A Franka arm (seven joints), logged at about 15 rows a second.
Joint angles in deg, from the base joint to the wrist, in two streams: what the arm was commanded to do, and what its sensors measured. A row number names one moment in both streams.
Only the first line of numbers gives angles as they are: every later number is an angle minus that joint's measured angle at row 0.
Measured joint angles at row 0:
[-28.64 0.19 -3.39 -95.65 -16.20 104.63 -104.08]
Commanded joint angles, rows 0 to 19:
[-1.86 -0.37 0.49 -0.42 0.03 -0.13 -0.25]
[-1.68 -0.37 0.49 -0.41 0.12 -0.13 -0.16]
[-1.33 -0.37 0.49 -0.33 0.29 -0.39 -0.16]
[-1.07 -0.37 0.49 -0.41 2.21 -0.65 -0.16]
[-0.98 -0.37 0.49 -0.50 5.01 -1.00 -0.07]
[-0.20 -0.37 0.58 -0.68 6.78 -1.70 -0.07]
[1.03 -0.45 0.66 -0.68 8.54 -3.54 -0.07]
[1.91 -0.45 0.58 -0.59 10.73 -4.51 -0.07]
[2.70 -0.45 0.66 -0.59 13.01 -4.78 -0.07]
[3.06 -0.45 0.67 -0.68 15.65 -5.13 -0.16]
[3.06 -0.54 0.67 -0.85 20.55 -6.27 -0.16]
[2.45 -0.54 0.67 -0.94 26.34 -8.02 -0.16]
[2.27 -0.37 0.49 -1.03 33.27 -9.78 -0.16]
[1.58 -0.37 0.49 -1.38 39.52 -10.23 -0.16]
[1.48 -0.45 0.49 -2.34 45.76 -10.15 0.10]
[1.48 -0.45 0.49 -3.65 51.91 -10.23 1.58]
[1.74 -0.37 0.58 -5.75 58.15 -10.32 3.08]
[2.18 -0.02 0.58 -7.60 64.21 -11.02 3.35]
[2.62 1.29 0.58 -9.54 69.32 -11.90 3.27]
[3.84 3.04 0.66 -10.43 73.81 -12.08 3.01]
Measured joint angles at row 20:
[2.46 1.01 0.57 -7.37 66.09 -11.29 2.28]
